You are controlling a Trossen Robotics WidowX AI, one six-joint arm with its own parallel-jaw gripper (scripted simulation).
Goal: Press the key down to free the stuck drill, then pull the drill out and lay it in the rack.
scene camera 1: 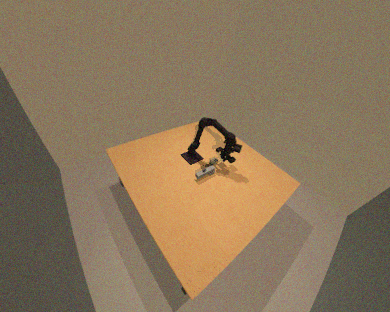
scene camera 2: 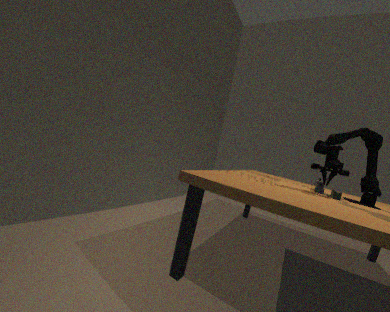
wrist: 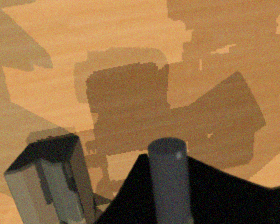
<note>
My gripper [wrist: 156, 159] carries a drill.
</note>
